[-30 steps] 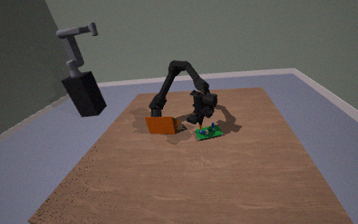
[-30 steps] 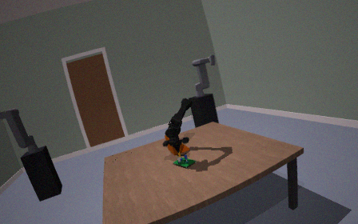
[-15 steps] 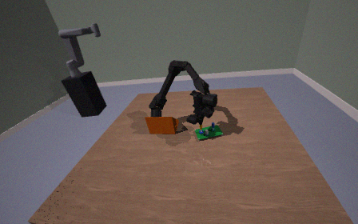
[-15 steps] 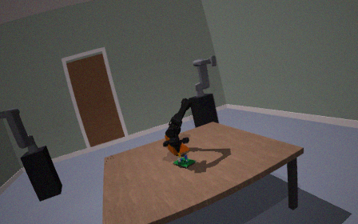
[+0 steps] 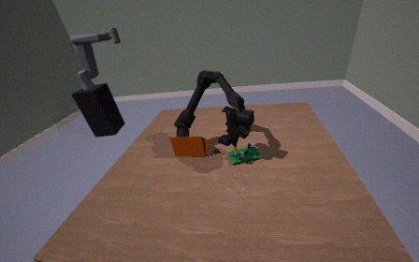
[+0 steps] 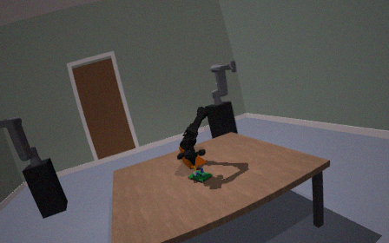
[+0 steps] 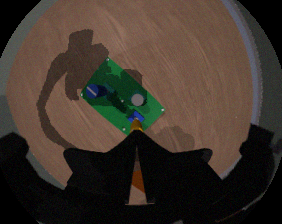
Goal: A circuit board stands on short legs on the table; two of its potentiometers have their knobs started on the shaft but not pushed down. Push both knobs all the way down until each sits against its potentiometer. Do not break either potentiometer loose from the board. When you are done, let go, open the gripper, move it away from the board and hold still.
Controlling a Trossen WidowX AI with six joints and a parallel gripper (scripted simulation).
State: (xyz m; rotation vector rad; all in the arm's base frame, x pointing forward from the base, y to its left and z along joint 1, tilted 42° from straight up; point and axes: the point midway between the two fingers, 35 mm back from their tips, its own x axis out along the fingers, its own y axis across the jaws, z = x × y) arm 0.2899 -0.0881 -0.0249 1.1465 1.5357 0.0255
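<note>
Now: the blue knob 8 cm ahead of my gripper tip, 2 cm below it and 1 cm to the left of it.
</note>
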